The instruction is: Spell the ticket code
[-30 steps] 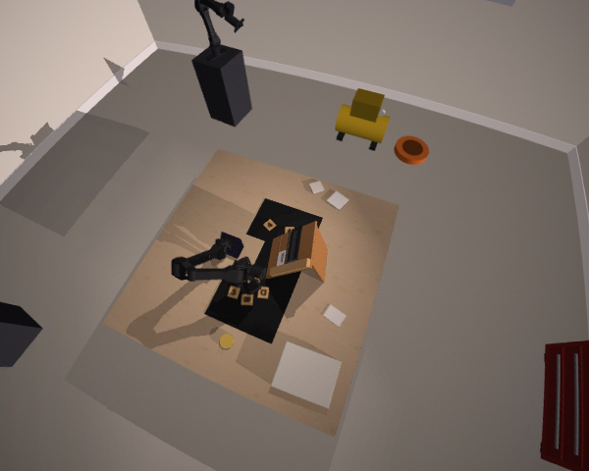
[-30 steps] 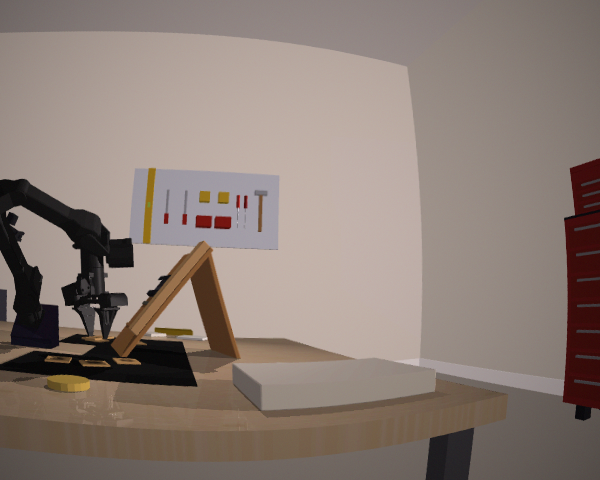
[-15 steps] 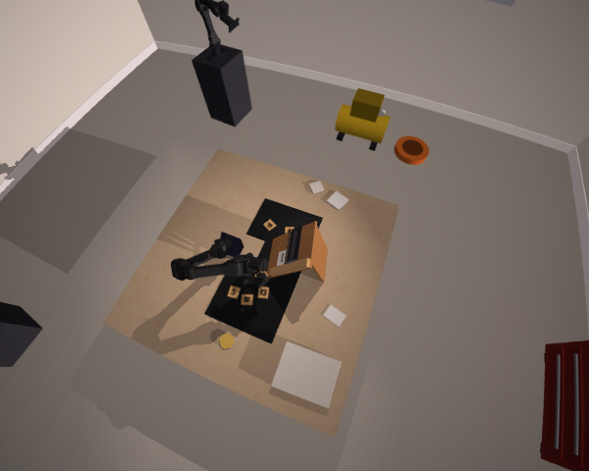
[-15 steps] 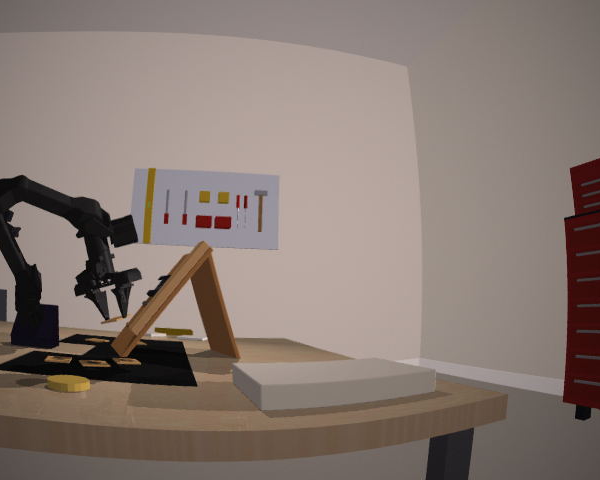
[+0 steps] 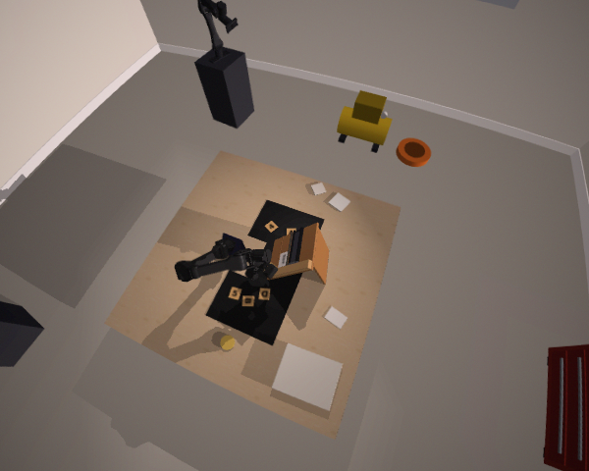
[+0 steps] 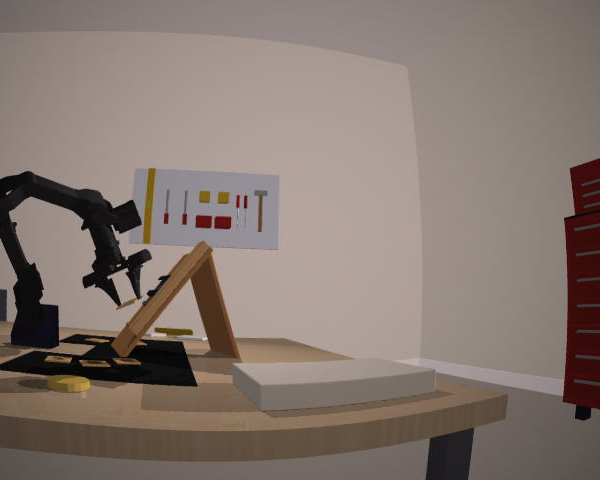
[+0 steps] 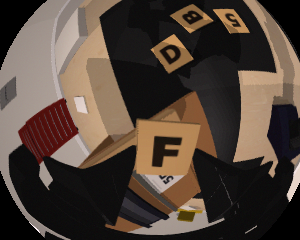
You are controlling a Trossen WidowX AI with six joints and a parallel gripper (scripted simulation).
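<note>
Right now the white ticket is 90 mm to the left of my gripper tip, 30 mm below it and 20 mm ahead of it. Also, from my gripper tip: black mat (130 mm below, 90 mm behind, 50 mm to the left); then white slab (400 mm ahead, 340 mm to the right, 110 mm below).
</note>
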